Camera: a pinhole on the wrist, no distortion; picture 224 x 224 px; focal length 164.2 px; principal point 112.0 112.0 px. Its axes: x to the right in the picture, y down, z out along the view. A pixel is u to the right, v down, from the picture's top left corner.
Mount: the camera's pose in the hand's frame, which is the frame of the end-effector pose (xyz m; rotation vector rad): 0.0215 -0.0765 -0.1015 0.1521 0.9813 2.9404
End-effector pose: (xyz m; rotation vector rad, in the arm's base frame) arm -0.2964 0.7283 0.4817 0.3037 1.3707 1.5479
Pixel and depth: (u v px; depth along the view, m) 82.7 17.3 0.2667
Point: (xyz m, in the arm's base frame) -0.4326 0.8435 0.6192
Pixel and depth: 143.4 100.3 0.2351
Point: -0.2795 0.7888 0.5752
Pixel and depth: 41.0 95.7 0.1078
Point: -0.3488 0.7740 0.4352
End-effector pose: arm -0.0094 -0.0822 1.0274 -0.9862 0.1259 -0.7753
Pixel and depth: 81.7 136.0 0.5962
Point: 0.4178 0.1497 1.1504
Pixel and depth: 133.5 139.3 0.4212
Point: 0.1837 0.1460 1.0923
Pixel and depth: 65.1 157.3 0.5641
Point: 0.4160 0.1035 1.2291
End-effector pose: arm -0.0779 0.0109 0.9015 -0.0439 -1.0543 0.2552
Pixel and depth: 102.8 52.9 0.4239
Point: -0.2140 0.3073 1.0023
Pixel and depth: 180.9 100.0 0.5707
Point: -0.5093 0.2493 0.8902
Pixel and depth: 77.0 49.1 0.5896
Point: -0.2552 0.4738 1.1197
